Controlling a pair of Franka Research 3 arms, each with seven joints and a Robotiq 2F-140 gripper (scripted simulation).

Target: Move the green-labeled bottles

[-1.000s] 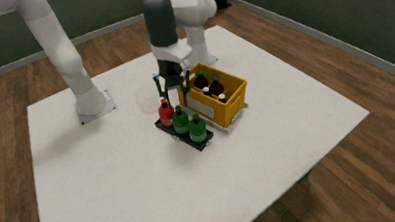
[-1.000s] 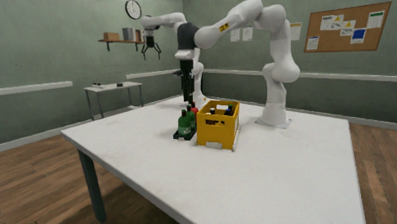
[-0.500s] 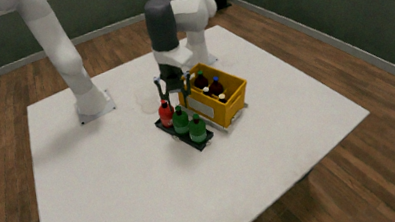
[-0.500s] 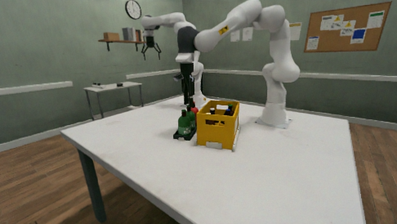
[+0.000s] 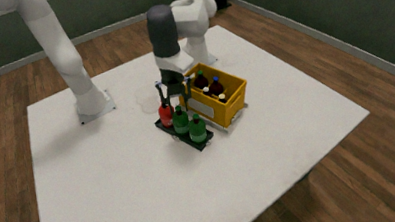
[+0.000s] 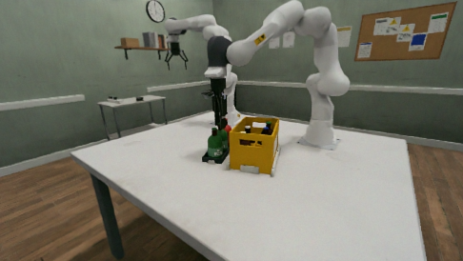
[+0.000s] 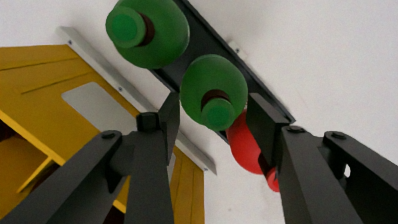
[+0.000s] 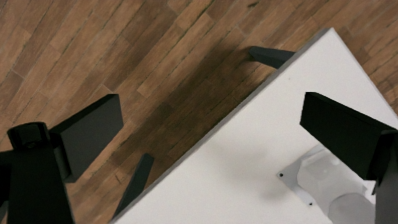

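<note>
Now: left hand 90 mm above the red bottle, 80 mm past it and 30 mm to the left of it. Also, from my left hand: tray: 160 mm below; blue-capped bottle: 240 mm to the left, 80 mm below, 60 mm behind; yellow crate: 200 mm to the left, 90 mm below, 40 mm behind.
</note>
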